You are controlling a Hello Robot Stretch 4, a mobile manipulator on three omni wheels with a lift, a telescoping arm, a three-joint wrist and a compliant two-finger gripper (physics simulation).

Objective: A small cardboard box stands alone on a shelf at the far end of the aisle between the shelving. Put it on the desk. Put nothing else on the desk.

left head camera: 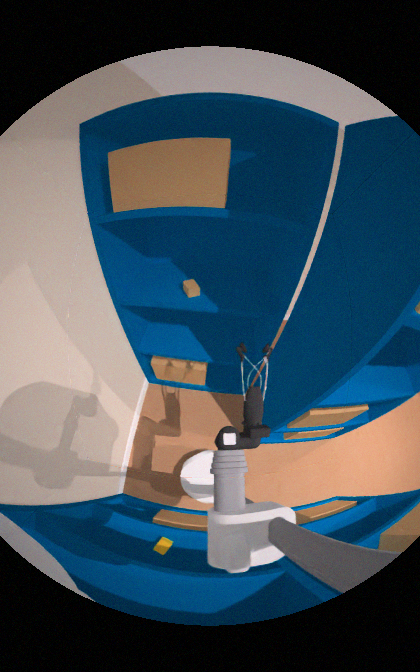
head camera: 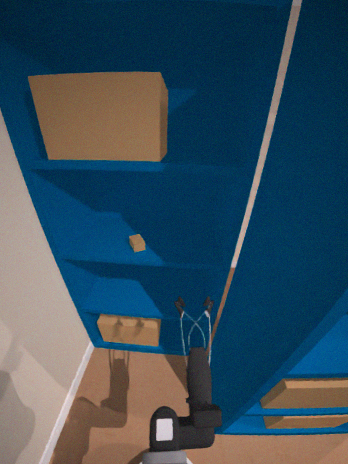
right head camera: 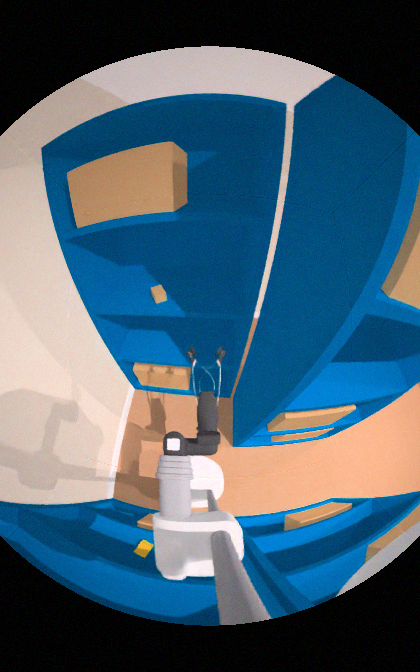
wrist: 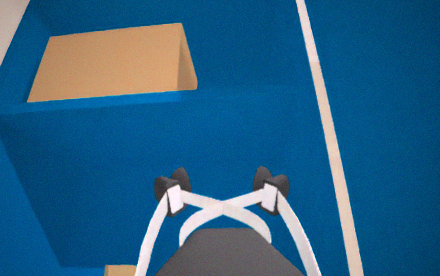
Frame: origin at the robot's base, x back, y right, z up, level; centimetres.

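Where they show: gripper, fingertip midpoint: (head camera: 193, 295) (wrist: 221, 182).
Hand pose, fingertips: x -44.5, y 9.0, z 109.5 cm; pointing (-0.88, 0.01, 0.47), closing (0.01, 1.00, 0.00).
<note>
Each offset is from my fingertips to the top centre of the thing. Level surfaces: height alone.
The small cardboard box {dx -43.7, dy -23.5, dz -8.2 cm} (head camera: 137, 243) (left head camera: 191, 288) (right head camera: 159, 294) stands alone on a middle shelf {dz -13.1 cm} (head camera: 92, 240) (left head camera: 145, 285) of the blue shelving. In the wrist view, the top part of the small box (wrist: 119, 270) shows at the bottom edge, left of centre, partly behind a finger strip. My gripper (head camera: 194, 303) (left head camera: 254, 349) (right head camera: 206, 354) (wrist: 221, 182) is open with nothing between its fingers. In the head views it appears below and right of the box, apart from it. The desk does not show in these views.
A large carton {dx -50.1, dy -31.4, dz +59.6 cm} (head camera: 100, 117) (left head camera: 170, 175) (right head camera: 125, 185) (wrist: 110, 65) stands on the shelf above. A low carton {dx -50.4, dy -34.2, dz -77.6 cm} (head camera: 129, 331) (left head camera: 179, 371) is on the bottom shelf. A pale wall (head camera: 30, 250) is left; a blue shelving panel (head camera: 295, 200) is right. A yellow block (left head camera: 163, 545) (right head camera: 143, 548) sits on other shelving.
</note>
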